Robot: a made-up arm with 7 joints.
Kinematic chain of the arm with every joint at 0, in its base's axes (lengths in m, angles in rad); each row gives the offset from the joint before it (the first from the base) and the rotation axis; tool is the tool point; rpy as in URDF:
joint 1: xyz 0 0 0.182 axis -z
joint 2: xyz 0 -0.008 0.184 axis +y
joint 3: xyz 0 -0.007 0.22 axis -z
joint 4: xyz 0 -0.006 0.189 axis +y
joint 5: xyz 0 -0.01 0.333 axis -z
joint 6: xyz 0 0 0.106 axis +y
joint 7: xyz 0 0 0.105 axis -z
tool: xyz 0 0 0 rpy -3.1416 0 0
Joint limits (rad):
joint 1: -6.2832..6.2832
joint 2: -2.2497..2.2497
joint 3: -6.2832..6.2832
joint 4: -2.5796..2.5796
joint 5: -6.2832..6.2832
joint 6: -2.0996..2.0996
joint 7: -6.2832..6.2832
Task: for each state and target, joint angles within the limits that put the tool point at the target. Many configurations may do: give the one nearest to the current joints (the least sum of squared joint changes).
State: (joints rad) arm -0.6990 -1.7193 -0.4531 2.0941 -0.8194 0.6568 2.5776
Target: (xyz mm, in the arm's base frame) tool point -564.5 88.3 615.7
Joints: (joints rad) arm -0.5123 -1.8794 -0.7229 1.6091 -0.8788 0.5887 2.5776
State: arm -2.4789 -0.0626 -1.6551 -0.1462 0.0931 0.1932 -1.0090
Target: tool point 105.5 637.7 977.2
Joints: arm -2.0393 0.5740 -1.8079 -0.7915 0.0973 0.0702 -1.0090
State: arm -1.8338 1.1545 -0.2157 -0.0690 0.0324 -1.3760 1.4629
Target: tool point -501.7 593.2 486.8
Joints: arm -2.3156 1.7393 -0.0517 -0.4000 0.1068 -1.8831 1.4629
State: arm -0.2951 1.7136 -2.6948 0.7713 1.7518 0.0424 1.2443
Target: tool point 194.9 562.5 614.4
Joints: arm -0.5338 1.8565 -2.3581 1.6536 1.7365 0.0863 1.2443
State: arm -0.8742 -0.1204 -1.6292 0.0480 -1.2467 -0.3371 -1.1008
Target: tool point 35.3 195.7 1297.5
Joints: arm -1.3350 0.1880 -1.6480 0.0497 -1.2494 -0.0692 -1.1008
